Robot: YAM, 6 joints.
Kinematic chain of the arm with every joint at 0, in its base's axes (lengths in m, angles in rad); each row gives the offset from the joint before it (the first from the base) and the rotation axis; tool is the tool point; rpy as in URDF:
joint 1: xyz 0 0 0.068 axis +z
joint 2: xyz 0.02 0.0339 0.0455 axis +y
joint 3: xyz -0.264 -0.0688 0 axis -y
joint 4: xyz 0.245 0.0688 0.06 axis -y
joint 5: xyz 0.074 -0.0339 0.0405 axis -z
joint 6: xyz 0.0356 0 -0.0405 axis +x
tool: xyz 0 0 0 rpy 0 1.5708 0
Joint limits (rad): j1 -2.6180..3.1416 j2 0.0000..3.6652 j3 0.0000..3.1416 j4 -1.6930..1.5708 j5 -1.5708..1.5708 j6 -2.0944..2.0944
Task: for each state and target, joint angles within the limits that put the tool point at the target. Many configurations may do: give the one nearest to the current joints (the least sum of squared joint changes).
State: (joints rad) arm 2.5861 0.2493 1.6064 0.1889 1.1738 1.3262
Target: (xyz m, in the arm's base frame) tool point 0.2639 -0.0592 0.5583
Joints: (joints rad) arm 2.8027 0.4132 1.8765 0.2571 1.1113 1.3262
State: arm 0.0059 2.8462 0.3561 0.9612 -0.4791 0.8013
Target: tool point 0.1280 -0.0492 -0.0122
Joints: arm -0.4744 2.3136 0.0429 1.1858 -0.4257 0.8013
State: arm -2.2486 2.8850 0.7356 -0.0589 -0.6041 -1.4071
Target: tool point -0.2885 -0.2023 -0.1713
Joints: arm -2.5820 2.8989 1.3329 0.1337 -0.5395 -1.4071
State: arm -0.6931 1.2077 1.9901 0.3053 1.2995 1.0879
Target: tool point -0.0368 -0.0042 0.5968
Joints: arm -0.9936 0.7585 1.6240 0.2029 1.1961 1.0879
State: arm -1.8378 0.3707 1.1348 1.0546 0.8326 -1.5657
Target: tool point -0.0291 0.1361 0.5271
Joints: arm -1.5564 0.3849 1.2245 1.0534 0.8670 -1.5657
